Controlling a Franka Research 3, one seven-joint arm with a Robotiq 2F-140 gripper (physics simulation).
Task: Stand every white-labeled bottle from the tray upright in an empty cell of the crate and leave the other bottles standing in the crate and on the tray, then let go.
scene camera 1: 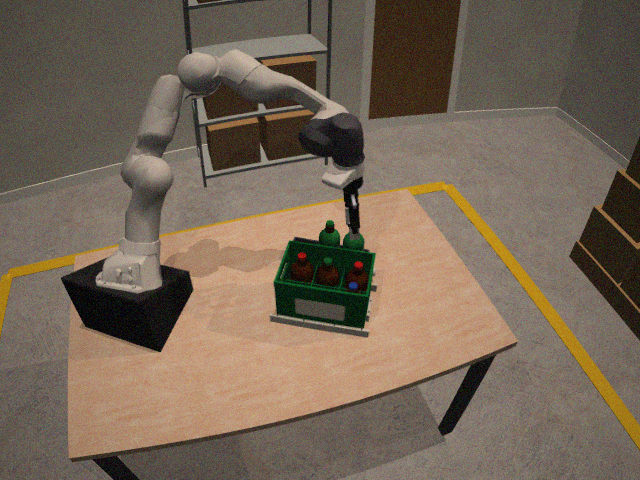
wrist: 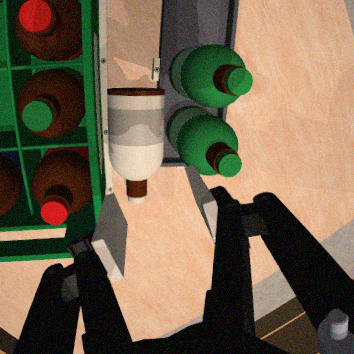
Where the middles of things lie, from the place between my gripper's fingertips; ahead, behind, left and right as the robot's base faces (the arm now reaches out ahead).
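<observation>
The white-labeled bottle (wrist: 135, 115) is there in my sight, and it sits 170 mm below my hand.
</observation>
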